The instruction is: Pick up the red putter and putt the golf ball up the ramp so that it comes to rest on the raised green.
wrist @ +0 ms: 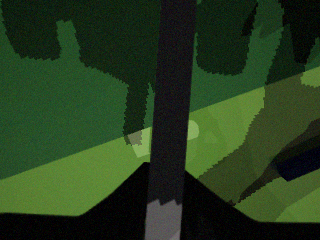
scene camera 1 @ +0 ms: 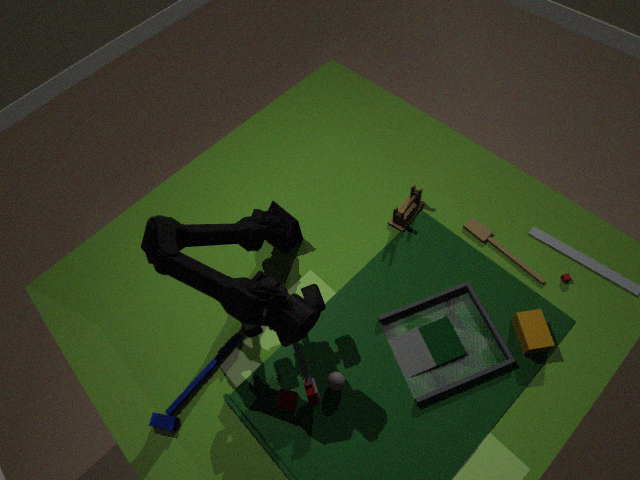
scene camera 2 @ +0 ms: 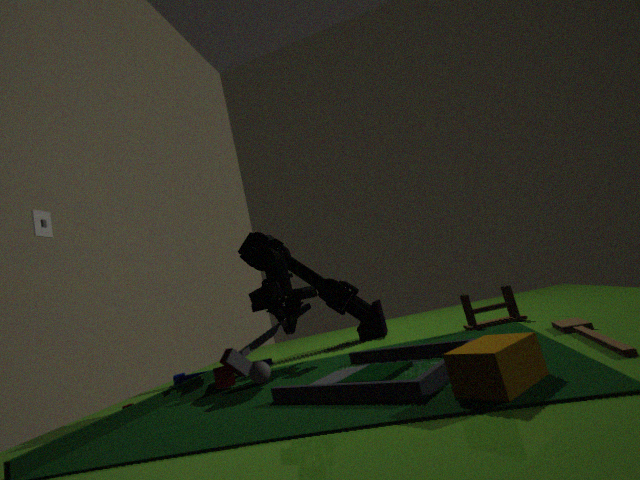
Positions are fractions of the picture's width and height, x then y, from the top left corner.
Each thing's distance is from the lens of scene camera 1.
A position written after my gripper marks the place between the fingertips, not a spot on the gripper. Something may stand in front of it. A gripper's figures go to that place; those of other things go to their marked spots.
my gripper (scene camera 1: 0.45, 0.67): 1.03 m
blue putter (scene camera 1: 0.26, 0.88): 1.12 m
yellow block (scene camera 1: 0.83, 0.68): 1.10 m
wooden rack (scene camera 1: 0.63, 0.46): 1.17 m
